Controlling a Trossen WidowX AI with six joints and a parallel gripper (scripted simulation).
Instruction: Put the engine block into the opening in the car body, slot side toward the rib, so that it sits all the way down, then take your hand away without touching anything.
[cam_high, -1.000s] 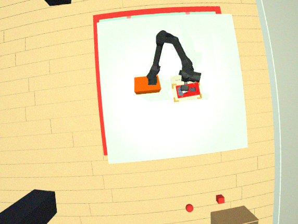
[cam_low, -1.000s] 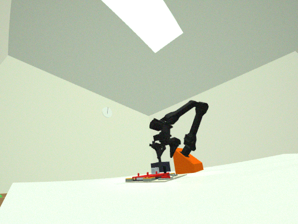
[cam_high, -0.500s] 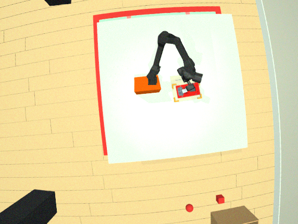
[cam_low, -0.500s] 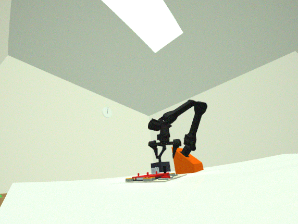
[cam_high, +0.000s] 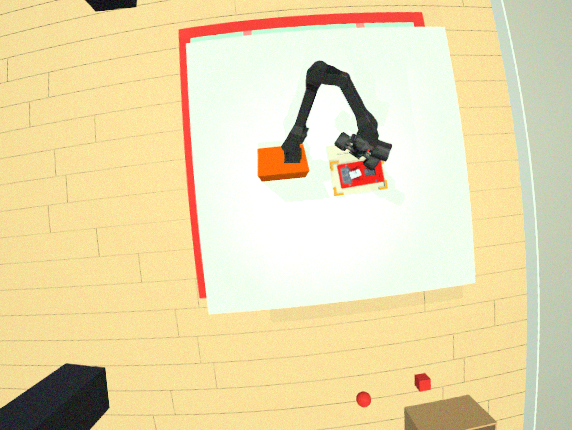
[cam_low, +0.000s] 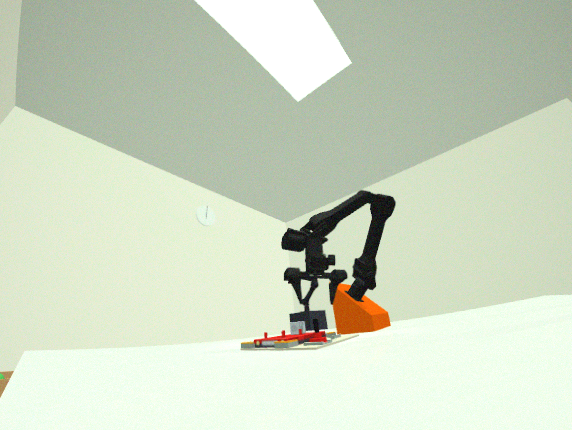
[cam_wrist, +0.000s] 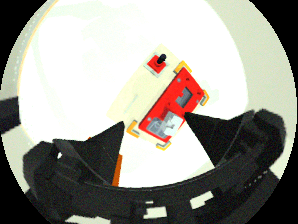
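Right now my gripper tip is 7 cm to the left of the engine block, 5 cm above it and 1 cm short of it.
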